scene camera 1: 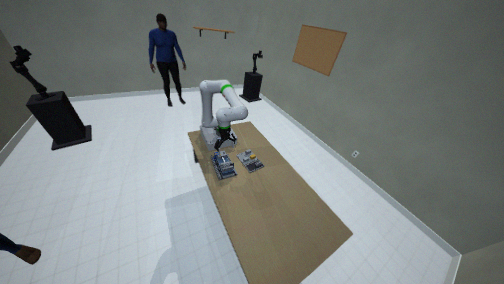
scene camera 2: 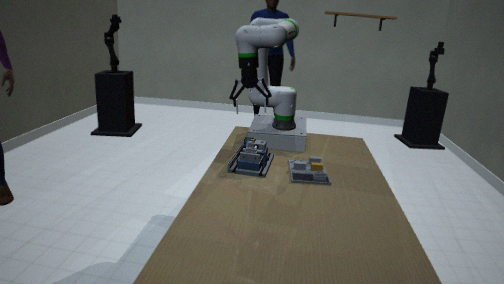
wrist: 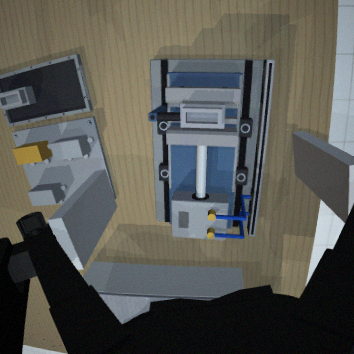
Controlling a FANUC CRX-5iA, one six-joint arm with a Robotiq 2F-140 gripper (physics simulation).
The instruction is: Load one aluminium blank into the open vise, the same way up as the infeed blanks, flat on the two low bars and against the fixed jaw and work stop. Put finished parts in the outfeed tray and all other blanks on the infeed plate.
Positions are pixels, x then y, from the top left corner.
Scene:
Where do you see an infeed plate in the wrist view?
74,172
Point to a dark outfeed tray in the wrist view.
58,87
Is my gripper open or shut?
Open.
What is my gripper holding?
Nothing.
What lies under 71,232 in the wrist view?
My gripper.

